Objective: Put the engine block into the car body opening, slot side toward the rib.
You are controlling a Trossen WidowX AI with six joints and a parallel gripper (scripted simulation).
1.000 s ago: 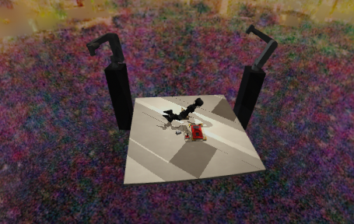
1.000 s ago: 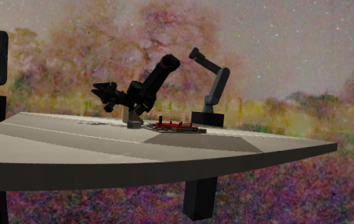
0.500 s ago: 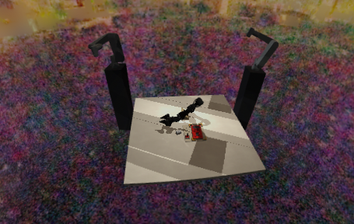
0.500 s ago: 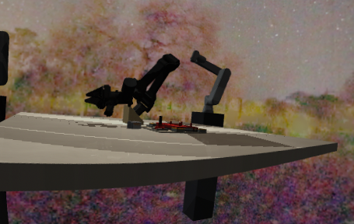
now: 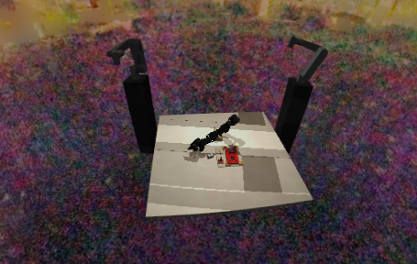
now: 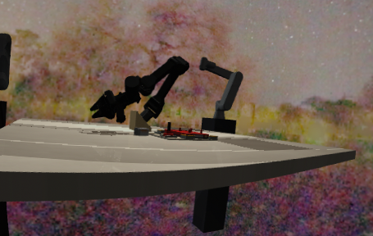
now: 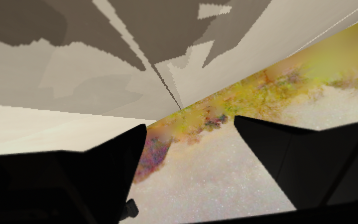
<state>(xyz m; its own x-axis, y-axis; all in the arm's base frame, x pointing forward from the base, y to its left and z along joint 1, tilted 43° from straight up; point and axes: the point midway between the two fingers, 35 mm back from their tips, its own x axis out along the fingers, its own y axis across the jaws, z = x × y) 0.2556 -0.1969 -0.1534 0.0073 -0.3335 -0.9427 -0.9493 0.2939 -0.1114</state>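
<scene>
Now: gripper tip 20 cm to the right of the grey engine block, 5 cm above it and 4 cm short of it.
</scene>
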